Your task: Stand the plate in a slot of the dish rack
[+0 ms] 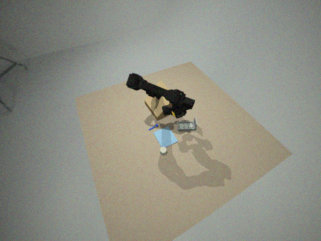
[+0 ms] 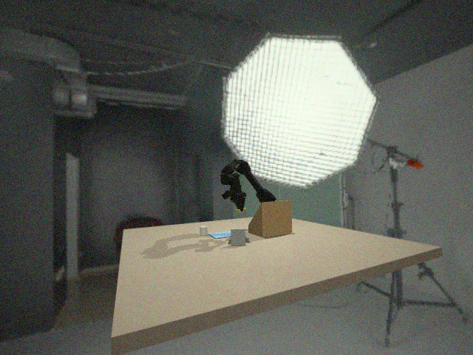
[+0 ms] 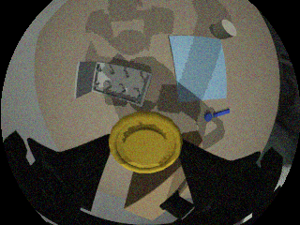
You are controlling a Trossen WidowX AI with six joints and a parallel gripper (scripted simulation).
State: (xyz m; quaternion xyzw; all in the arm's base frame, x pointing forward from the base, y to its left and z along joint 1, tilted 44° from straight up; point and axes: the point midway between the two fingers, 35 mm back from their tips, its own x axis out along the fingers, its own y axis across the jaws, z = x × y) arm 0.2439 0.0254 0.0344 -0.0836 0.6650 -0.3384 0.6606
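The grey dish rack is 130 mm below my gripper tip, 70 mm to the left of it and 60 mm ahead of it. From my gripper tip the other things lie so: light blue mat: 150 mm below, 120 mm to the right, 50 mm ahead; then blue spoon: 150 mm to the right, 150 mm below, 70 mm behind; then plate: 10 mm above.
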